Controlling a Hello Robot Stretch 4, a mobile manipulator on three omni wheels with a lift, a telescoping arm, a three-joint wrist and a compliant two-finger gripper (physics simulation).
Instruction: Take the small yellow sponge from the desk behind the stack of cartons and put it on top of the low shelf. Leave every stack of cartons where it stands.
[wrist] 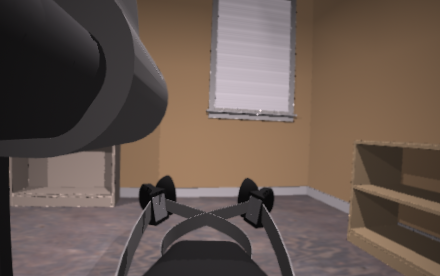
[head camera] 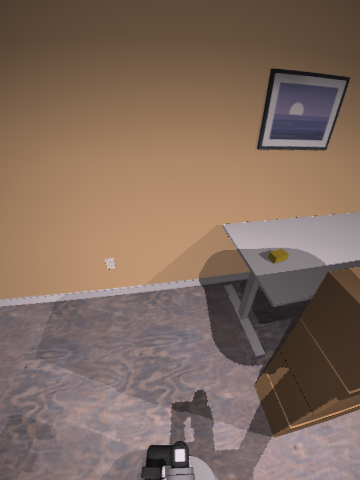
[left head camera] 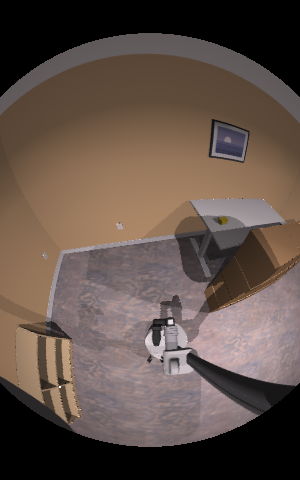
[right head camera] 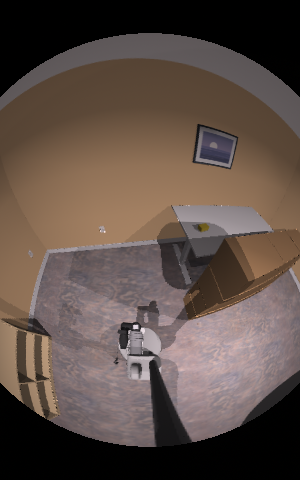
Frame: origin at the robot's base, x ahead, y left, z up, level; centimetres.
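Seen in the pictures: gripper, fingertip midpoint: (wrist: 207,192) (left head camera: 155,362) (right head camera: 121,365).
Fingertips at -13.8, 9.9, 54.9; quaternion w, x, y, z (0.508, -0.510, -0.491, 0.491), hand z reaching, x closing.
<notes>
Offsets run from my fingertips to a thing's middle, as dx, dy, dz. "pt": to the spot under its first point. Level surfaces: height alone.
The small yellow sponge @(+115.8, -74.6, +16.6) (head camera: 278,256) (left head camera: 223,220) (right head camera: 203,227) lies near the left end of the white desk @(dz +14.3) (head camera: 320,237) (left head camera: 250,211) (right head camera: 230,216). A stack of brown cartons @(+57.1, -85.8, +36.8) (head camera: 320,360) (left head camera: 250,260) (right head camera: 232,270) stands in front of the desk, to the right of the sponge. A low wooden shelf @(dz +3.4) (left head camera: 27,355) (right head camera: 10,360) stands at the lower left in both side head views, and a wooden shelf (wrist: 400,197) shows at the right in the wrist view. My gripper (wrist: 207,192) is open and empty, pointing away from the desk; it is mostly hidden in the head views.
A pale open unit (wrist: 65,201) stands at the left in the wrist view, partly behind my dark arm part. A window (wrist: 252,55) is on the wall beyond. A picture (head camera: 304,110) hangs above the desk. The desk leg @(pt +118.5, -65.3, -30.5) (head camera: 247,300) stands left of the cartons.
</notes>
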